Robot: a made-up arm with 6 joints. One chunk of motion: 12 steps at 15 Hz.
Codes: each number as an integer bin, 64 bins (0 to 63) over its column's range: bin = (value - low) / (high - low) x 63, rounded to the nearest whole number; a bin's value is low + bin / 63 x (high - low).
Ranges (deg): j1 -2..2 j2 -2..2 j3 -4..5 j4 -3..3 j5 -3..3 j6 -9..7
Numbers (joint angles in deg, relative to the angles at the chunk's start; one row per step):
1: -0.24 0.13 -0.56 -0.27 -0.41 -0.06
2: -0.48 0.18 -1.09 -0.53 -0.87 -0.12
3: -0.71 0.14 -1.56 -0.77 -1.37 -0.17
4: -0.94 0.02 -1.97 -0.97 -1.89 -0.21
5: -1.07 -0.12 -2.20 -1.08 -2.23 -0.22
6: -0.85 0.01 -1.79 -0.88 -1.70 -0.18
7: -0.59 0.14 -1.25 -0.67 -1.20 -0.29
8: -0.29 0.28 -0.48 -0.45 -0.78 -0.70
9: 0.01 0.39 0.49 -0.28 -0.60 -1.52
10: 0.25 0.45 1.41 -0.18 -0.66 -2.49
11: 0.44 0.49 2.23 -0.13 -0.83 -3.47
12: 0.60 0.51 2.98 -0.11 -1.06 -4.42
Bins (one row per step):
1: 28 34 24 29 27 35
2: 24 34 20 26 22 35
3: 20 34 17 23 17 35
4: 17 32 14 21 12 35
5: 15 30 13 20 8 35
6: 18 32 15 22 14 35
7: 22 34 19 24 19 34
8: 27 36 25 27 23 33
9: 32 38 31 29 25 29
10: 35 39 38 30 25 26
11: 38 39 44 30 23 22
12: 41 40 49 30 20 18

